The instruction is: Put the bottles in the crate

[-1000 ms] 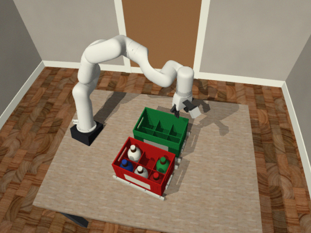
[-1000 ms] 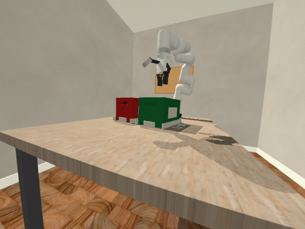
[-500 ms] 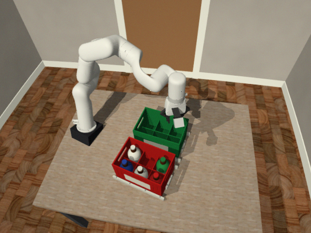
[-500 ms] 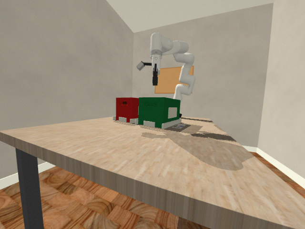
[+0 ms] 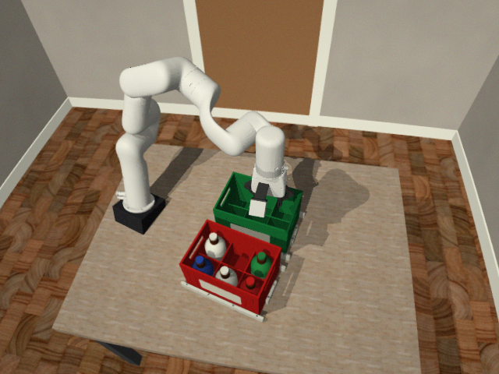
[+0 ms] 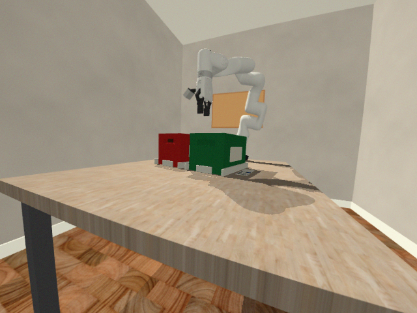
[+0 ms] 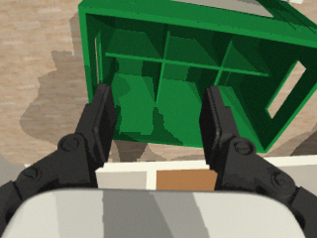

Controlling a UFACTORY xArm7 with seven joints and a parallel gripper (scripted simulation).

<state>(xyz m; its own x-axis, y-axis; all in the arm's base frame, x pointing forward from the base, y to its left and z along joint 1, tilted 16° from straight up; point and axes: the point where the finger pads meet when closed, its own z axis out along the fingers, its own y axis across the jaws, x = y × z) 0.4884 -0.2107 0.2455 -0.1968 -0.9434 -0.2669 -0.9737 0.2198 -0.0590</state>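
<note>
Now: hand 110 mm past the red crate, 140 mm to the left of it and 210 mm above it. Also, from my hand: white-labelled bottle 180 mm behind, 60 mm to the right, 200 mm below; green crate 30 mm behind, 90 mm to the left, 210 mm below; green-labelled bottle 20 mm behind, 120 mm to the right, 200 mm below.
</note>
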